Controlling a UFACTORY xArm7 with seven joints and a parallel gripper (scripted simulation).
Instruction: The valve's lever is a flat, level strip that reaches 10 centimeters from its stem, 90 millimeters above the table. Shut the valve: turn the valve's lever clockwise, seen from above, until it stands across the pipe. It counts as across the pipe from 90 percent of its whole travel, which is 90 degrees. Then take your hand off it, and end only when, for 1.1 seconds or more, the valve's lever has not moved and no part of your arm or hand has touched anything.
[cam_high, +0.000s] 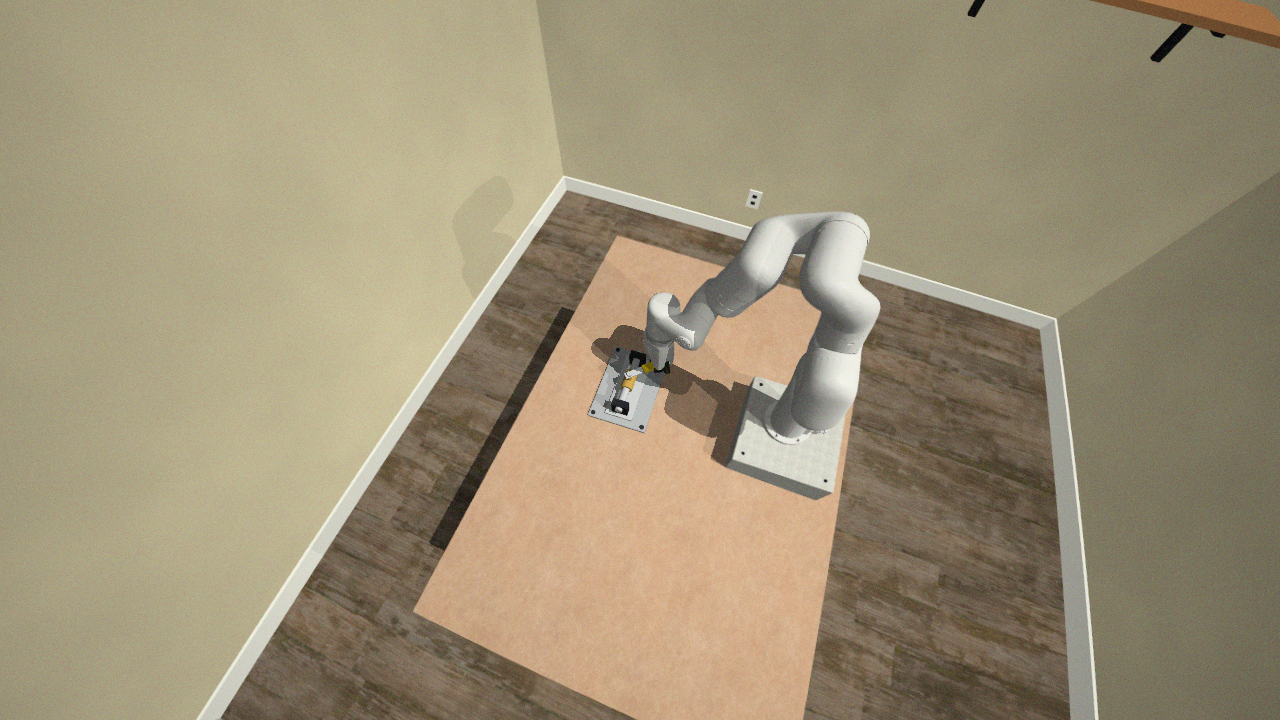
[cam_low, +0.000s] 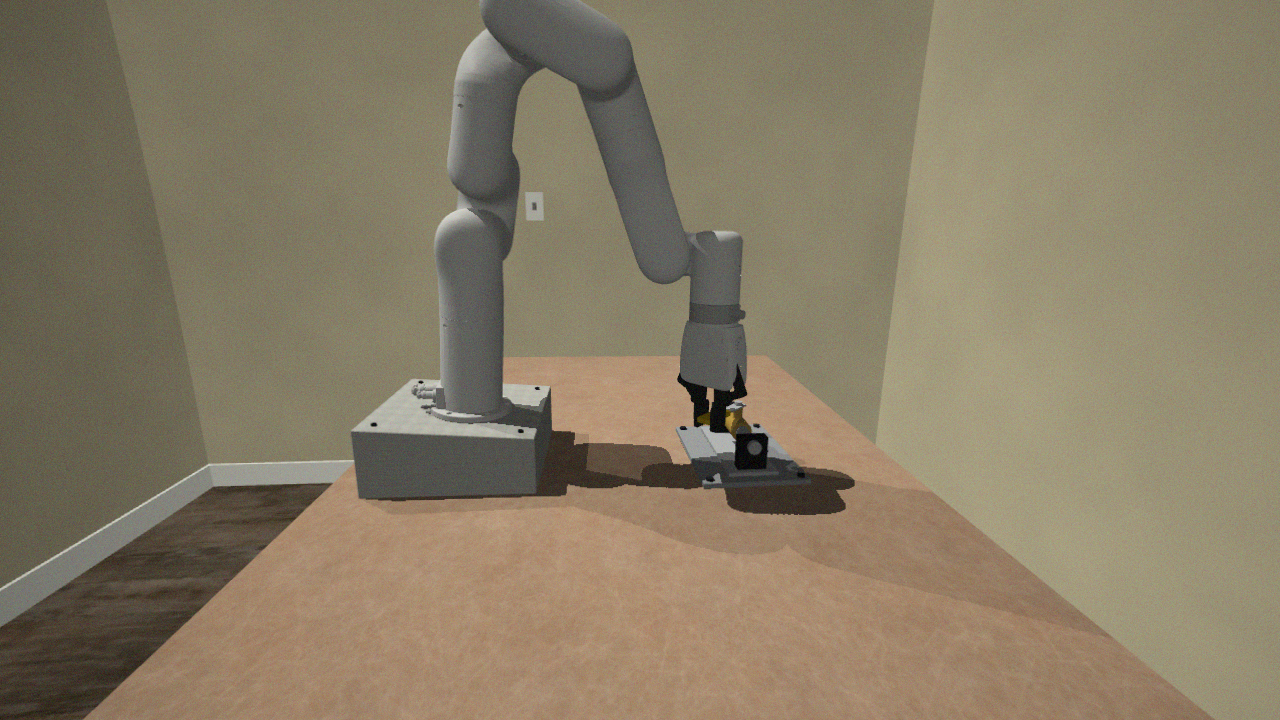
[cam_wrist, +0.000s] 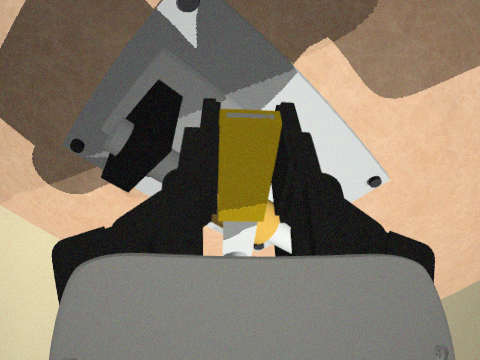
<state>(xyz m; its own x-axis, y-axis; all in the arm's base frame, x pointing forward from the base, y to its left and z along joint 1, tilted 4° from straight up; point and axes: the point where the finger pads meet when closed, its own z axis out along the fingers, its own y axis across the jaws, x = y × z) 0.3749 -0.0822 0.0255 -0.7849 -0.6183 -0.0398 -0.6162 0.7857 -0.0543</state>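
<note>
Right now my hand is 40 mm short of the yellow lever and 30 mm to the right of it. From my hand the other things lie so: grey baseplate (70 mm ahead, 50 mm to the left, 90 mm below).
</note>
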